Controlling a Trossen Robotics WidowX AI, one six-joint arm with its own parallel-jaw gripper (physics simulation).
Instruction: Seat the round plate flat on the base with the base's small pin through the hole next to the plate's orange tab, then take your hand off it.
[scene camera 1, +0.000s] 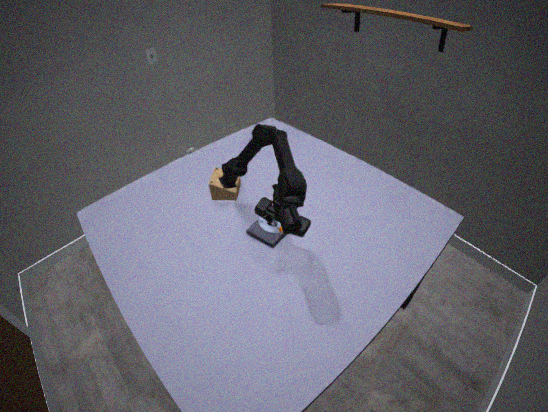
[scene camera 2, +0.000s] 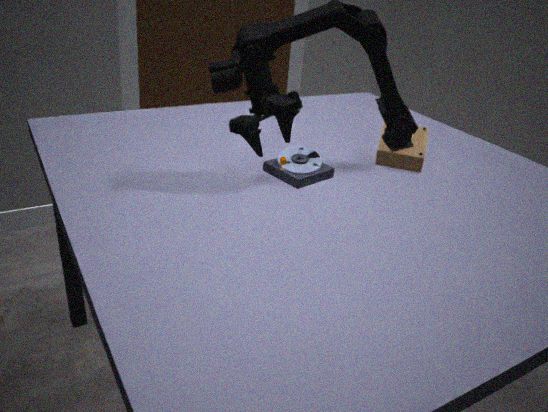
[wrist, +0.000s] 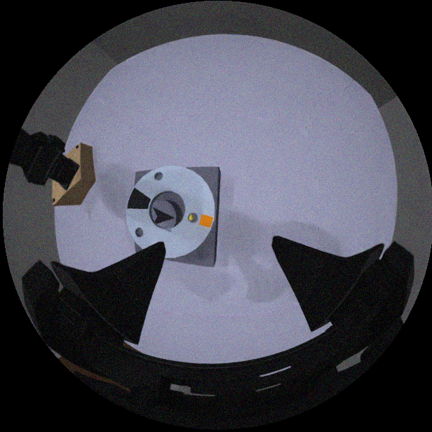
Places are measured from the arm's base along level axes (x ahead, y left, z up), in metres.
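Pixels of known places: gripper, fingertip midpoint: (scene camera 2: 274, 149); arm's base at its link origin: (scene camera 1: 227, 182) (scene camera 2: 397, 141).
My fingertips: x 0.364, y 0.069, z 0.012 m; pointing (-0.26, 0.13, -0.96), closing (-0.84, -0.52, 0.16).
Ahead of a thing's pixels: the offset from my fingertips to its top centre. Level surfaces: height alone.
The round white plate @[dx -0.067, dy -0.005, dz -0.014 m] (scene camera 1: 270, 228) (scene camera 2: 300, 168) (wrist: 187, 187) lies about level on the dark grey square base @[dx -0.072, dy -0.018, dz -0.032 m] (scene camera 1: 272, 241) (scene camera 2: 298, 181) (wrist: 202, 256). Its orange tab @[dx -0.022, dy +0.006, dz -0.018 m] (scene camera 1: 280, 229) (scene camera 2: 283, 160) (wrist: 206, 221) faces the gripper's side. In the wrist view the yellow tip of the small pin (wrist: 192, 217) shows in the hole next to the tab. I cannot tell whether the plate's underside touches the base all round. My gripper (scene camera 2: 274, 148) (wrist: 219, 245) is open and empty, above and beside the plate on the tab side. In scene view 1 the arm partly hides the plate.
The arm's wooden mounting block (scene camera 1: 224, 191) (scene camera 2: 400, 160) (wrist: 86, 175) stands on the pale table @[dz -0.074 m] (scene camera 1: 200, 300) (scene camera 2: 300, 275) (wrist: 250, 100), on the side of the base away from the orange tab. The arm arches over from it.
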